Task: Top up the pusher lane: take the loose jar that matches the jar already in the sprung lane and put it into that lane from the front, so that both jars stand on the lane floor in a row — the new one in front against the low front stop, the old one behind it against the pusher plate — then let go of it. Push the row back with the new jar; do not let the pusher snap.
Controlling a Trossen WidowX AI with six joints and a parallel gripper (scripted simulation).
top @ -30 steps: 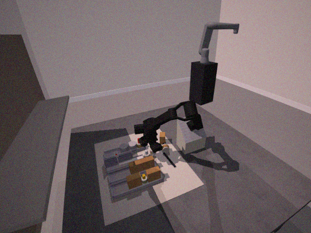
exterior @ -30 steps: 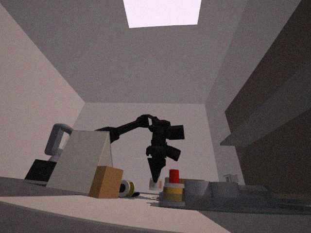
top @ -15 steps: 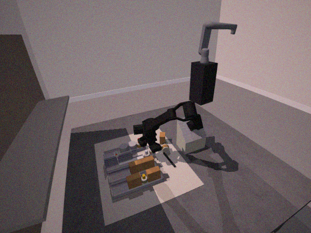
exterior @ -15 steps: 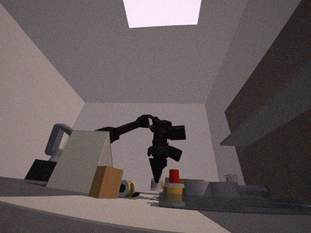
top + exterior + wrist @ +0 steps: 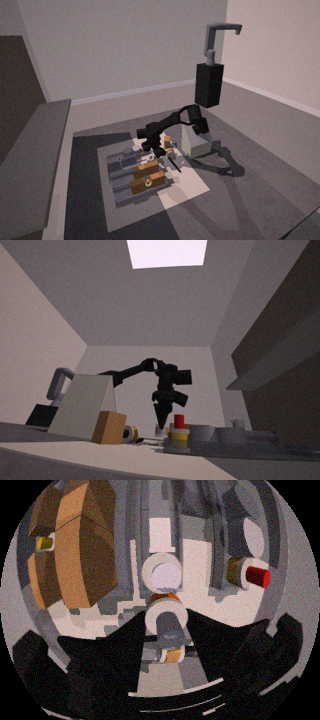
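Now: gripper tip 70 mm past the black rod, 90 mm to the right of it and 40 mm above it. The rest, counted from my gripper tip: grey pusher lane 190 mm ahead, 50 mm to the right, 30 mm below.
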